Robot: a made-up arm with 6 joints. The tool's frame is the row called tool. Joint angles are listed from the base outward.
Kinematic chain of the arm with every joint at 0, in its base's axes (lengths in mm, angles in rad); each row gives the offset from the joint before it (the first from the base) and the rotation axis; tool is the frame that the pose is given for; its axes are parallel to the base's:
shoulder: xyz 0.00 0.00 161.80 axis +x
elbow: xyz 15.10 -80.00 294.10 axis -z
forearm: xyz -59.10 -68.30 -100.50 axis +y
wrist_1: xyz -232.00 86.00 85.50 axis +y
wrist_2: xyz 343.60 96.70 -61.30 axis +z
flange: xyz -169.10 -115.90 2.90 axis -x
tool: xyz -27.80 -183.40 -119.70
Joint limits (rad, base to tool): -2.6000..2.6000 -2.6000..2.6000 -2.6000..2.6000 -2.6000..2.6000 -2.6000..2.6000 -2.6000..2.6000
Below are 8 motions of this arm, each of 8 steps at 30 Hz.
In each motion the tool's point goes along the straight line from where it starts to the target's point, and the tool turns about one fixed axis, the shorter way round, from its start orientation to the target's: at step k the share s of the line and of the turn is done. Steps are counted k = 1, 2, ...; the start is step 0. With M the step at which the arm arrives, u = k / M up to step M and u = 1 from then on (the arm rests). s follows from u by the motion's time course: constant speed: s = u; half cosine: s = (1 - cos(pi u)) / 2; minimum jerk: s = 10 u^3 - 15 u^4 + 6 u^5.
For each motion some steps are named. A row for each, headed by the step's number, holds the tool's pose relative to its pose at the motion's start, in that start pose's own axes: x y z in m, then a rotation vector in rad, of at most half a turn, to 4 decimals.
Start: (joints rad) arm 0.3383 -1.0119 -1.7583 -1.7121 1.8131 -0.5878
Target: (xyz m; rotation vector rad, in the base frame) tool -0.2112 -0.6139 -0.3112 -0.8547 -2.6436 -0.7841
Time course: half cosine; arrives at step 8
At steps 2, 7, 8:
2: -0.0189 0.0221 0.0303 -0.0602 0.0189 -0.0256
7: -0.1241 0.1449 0.1988 -0.3956 0.1240 -0.1681
8: -0.1290 0.1506 0.2066 -0.4112 0.1289 -0.1747

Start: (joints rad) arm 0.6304 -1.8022 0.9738 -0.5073 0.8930 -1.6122
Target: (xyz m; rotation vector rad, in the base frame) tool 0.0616 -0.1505 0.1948 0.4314 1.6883 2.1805
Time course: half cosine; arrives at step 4
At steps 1, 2, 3, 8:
1: -0.0001 -0.0012 0.0019 -0.0126 0.0009 0.0059
2: -0.0004 -0.0040 0.0063 -0.0429 0.0031 0.0202
3: -0.0006 -0.0068 0.0108 -0.0732 0.0054 0.0345
8: -0.0007 -0.0080 0.0126 -0.0857 0.0063 0.0405

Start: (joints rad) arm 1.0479 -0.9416 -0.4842 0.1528 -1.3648 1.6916
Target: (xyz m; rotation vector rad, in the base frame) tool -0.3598 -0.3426 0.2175 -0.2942 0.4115 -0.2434
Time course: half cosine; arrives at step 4
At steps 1, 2, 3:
1: -0.0019 -0.0002 0.0010 0.0050 0.0050 -0.0022
2: -0.0065 -0.0007 0.0035 0.0170 0.0172 -0.0075
3: -0.0112 -0.0011 0.0060 0.0290 0.0293 -0.0128

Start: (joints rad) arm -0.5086 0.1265 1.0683 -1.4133 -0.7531 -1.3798
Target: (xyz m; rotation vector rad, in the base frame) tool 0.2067 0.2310 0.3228 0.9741 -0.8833 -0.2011
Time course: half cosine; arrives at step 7
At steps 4, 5, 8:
4: 0.0019 -0.0001 -0.0027 0.0335 0.0397 -0.0084
5: 0.0025 -0.0001 -0.0036 0.0445 0.0527 -0.0112
8: 0.0030 -0.0001 -0.0044 0.0548 0.0649 -0.0138

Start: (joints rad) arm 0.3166 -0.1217 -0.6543 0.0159 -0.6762 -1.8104
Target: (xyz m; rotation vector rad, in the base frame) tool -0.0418 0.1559 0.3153 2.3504 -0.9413 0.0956
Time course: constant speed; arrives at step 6
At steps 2, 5, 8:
2: -0.0051 0.0090 -0.0019 0.0358 0.0151 -0.0198
5: -0.0128 0.0225 -0.0047 0.0896 0.0377 -0.0496
8: -0.0154 0.0269 -0.0057 0.1075 0.0453 -0.0595

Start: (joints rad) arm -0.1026 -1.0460 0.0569 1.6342 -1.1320 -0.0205
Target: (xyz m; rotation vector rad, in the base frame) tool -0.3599 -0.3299 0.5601 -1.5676 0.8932 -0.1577
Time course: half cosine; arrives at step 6
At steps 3, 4, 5, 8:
3: -0.0151 -0.0163 0.0115 -0.0023 0.0472 0.0204
4: -0.0226 -0.0245 0.0173 -0.0035 0.0708 0.0306
5: -0.0281 -0.0304 0.0215 -0.0044 0.0880 0.0381
8: -0.0301 -0.0326 0.0231 -0.0047 0.0944 0.0408

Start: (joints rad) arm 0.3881 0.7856 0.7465 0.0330 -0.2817 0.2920
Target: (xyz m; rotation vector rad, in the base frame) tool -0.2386 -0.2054 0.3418 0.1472 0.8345 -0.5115
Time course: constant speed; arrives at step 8
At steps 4, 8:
4: 0.0430 -0.0227 0.0010 -0.0662 -0.1373 0.0710
8: 0.0861 -0.0453 0.0019 -0.1324 -0.2745 0.1419

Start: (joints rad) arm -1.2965 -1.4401 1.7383 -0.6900 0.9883 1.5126
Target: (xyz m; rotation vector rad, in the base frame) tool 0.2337 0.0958 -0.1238 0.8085 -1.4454 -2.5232
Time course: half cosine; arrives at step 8
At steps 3, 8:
3: 0.0167 0.0045 -0.0154 0.0468 -0.0241 0.0294
8: 0.0542 0.0145 -0.0500 0.1517 -0.0779 0.0952

